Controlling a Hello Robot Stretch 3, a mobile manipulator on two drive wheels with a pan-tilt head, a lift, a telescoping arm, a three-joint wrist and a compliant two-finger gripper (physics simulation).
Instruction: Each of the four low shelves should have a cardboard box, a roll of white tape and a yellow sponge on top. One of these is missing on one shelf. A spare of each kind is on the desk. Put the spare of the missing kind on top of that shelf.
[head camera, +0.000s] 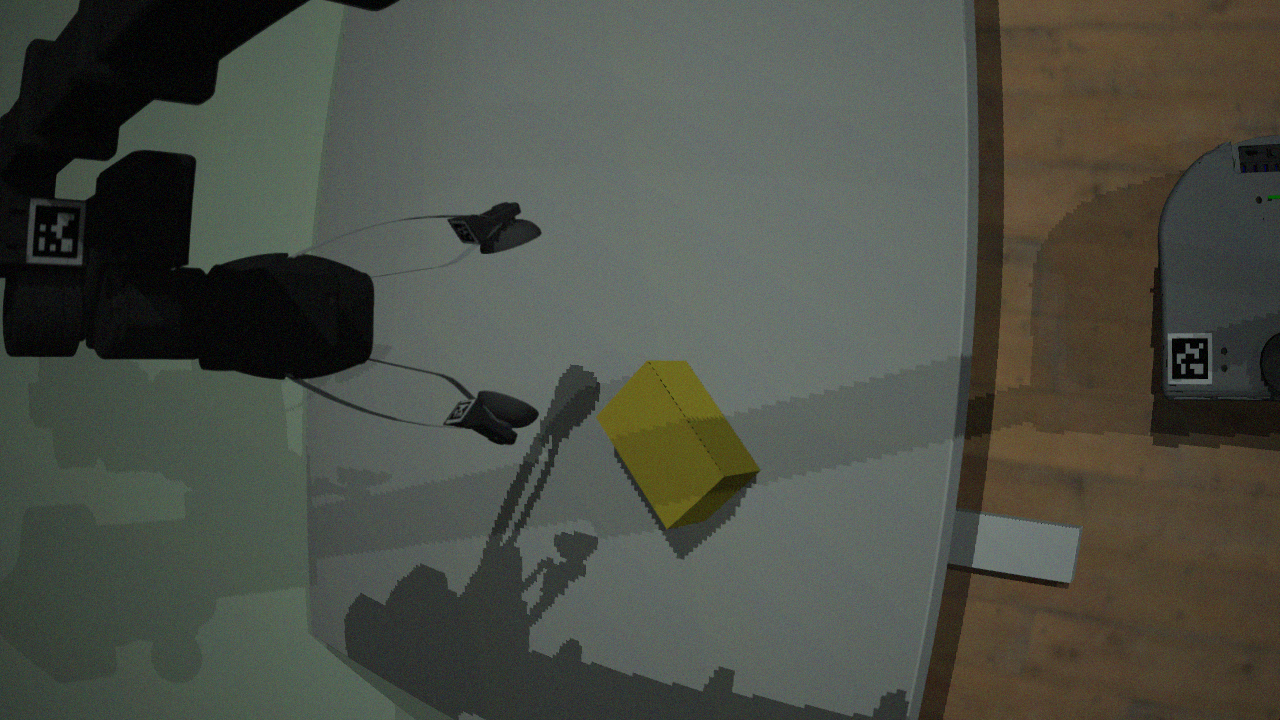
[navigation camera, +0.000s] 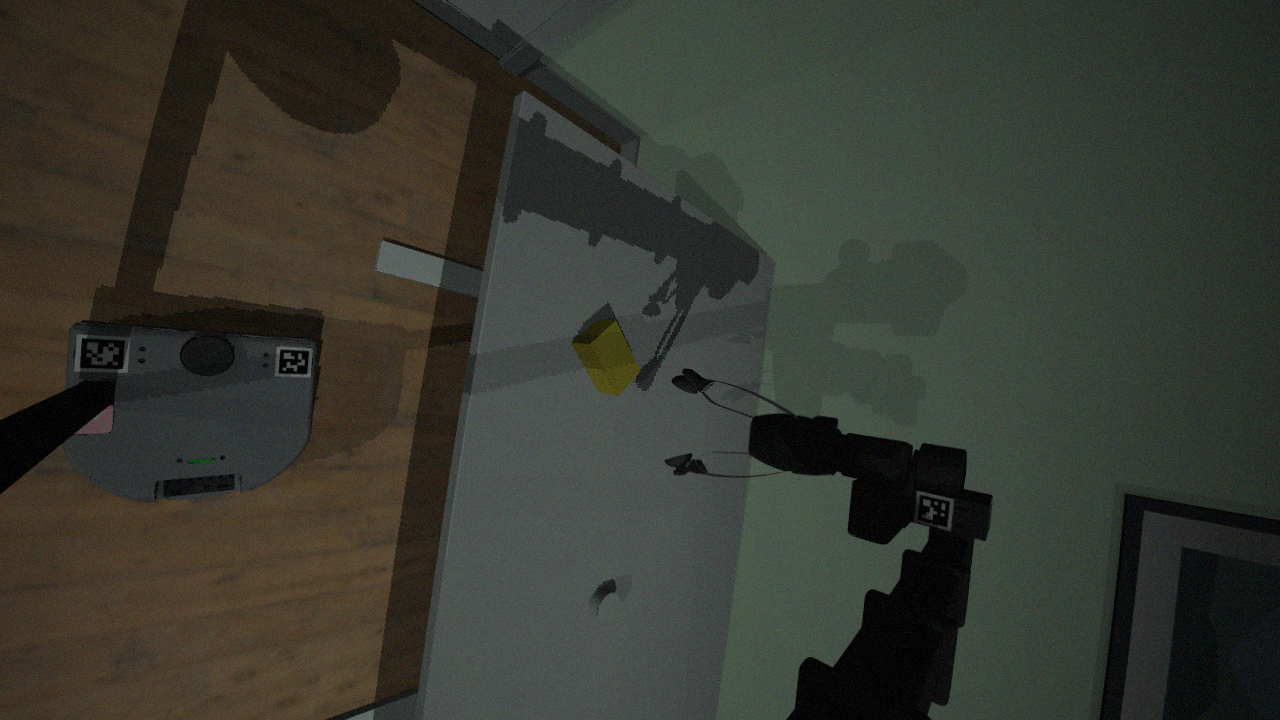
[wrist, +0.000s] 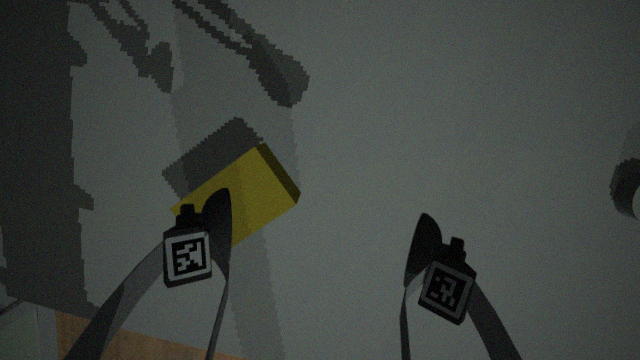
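Note:
The yellow sponge lies at an angle on the pale desk. My gripper is open and empty, above the desk on the wall side of the sponge. In the wrist view the left finger covers part of the sponge. The white tape roll shows as a dark curved side in the navigation view and at the right edge of the wrist view. No cardboard box and no low shelf can be made out clearly.
My base stands on the wooden floor beside the desk's long edge. A pale bar sticks out from under the desk. A green wall runs behind the desk, with a framed picture. Arm shadows cross the desk.

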